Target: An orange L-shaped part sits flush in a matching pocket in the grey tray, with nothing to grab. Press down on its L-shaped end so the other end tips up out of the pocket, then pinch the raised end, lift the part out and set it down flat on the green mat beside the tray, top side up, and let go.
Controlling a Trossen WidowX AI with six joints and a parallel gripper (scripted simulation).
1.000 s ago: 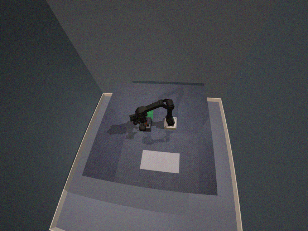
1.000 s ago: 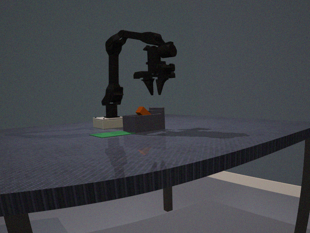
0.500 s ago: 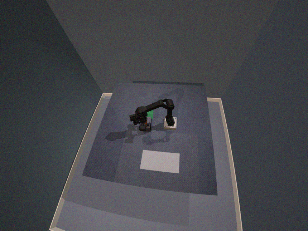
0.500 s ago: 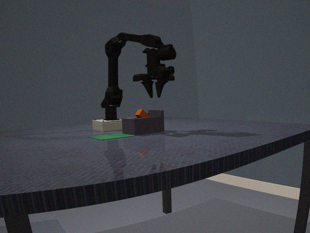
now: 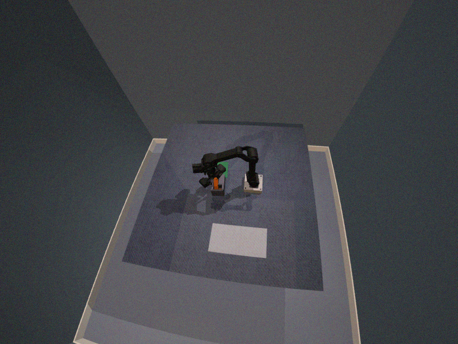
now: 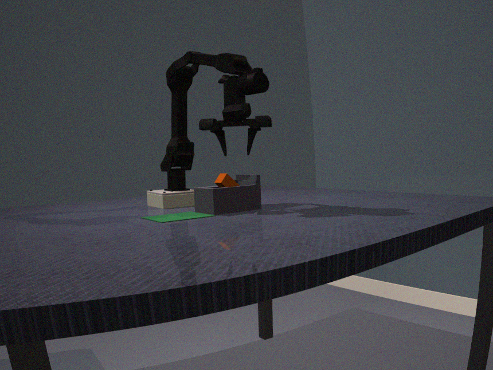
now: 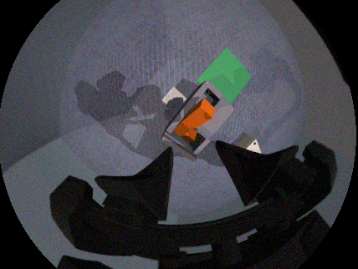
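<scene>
Now: gripper tip 100 mm above the orange L-shaped part, 10 mm to the left of it and 10 mm past it. Also, from my gripper tip: green mat (180 mm to the right, 160 mm below, 10 mm ahead).
</scene>
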